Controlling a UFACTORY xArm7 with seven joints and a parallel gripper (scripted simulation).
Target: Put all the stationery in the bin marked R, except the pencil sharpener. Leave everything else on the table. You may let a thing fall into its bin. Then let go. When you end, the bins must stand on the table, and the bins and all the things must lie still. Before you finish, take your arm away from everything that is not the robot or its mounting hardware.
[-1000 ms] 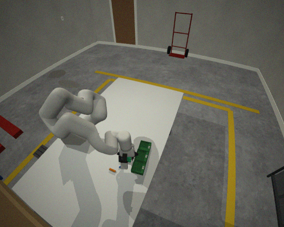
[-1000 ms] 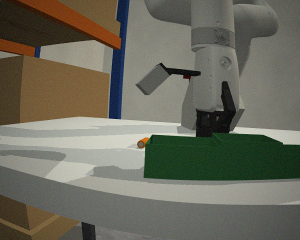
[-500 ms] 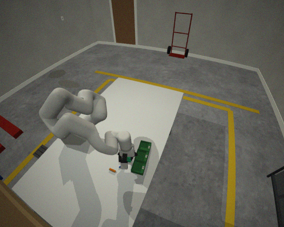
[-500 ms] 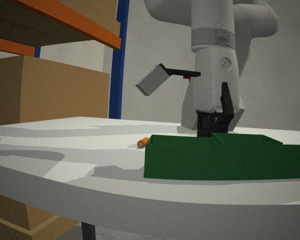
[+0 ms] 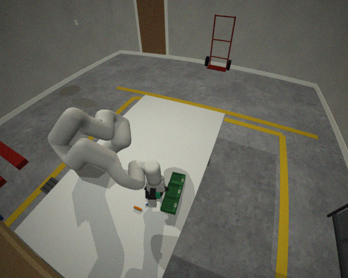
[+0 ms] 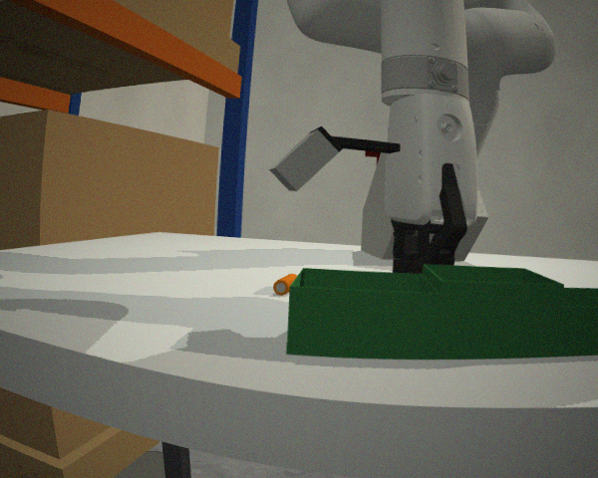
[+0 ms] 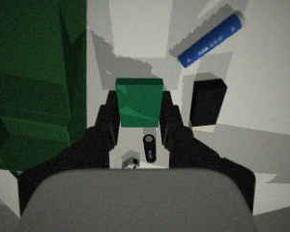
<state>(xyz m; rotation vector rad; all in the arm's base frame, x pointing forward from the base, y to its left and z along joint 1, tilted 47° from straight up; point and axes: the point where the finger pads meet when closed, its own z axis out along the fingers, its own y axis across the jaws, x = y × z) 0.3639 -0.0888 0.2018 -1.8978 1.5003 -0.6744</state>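
Now: hand 6 cm past the black block, 2 cm above it and 1 cm to the left of it. The rest, counted from my hand: black cylinder 7 cm to the left, 4 cm behind, 1 cm below; then blue cylinder 7 cm to the right, 3 cm behind, 2 cm below; then small green block 2 cm below.
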